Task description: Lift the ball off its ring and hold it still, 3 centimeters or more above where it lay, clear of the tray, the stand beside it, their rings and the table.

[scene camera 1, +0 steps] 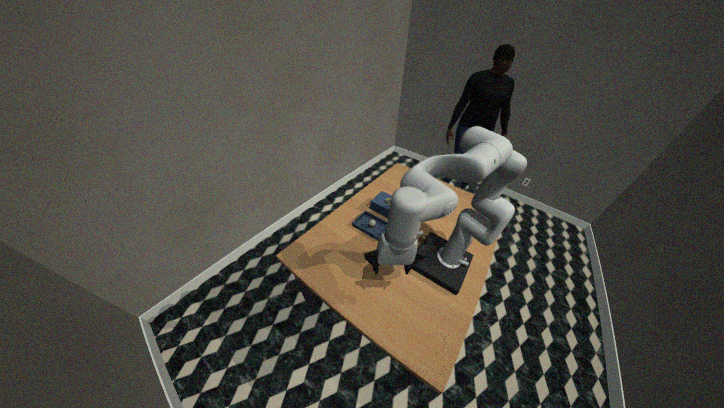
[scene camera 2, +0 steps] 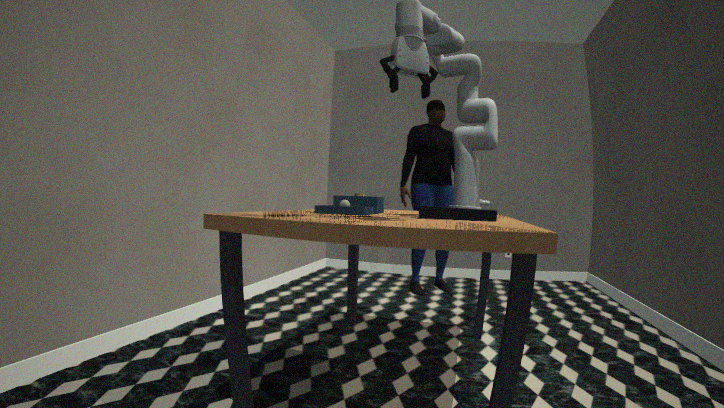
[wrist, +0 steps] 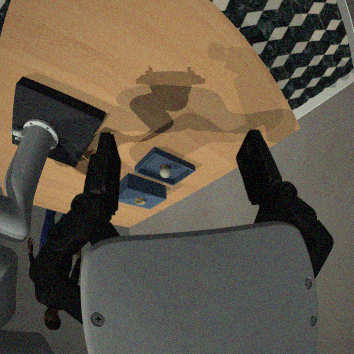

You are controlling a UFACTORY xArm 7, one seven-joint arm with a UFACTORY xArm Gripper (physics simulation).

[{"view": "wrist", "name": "my gripper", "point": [181, 143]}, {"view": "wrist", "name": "blue tray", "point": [149, 165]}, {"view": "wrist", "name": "blue stand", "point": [135, 190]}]
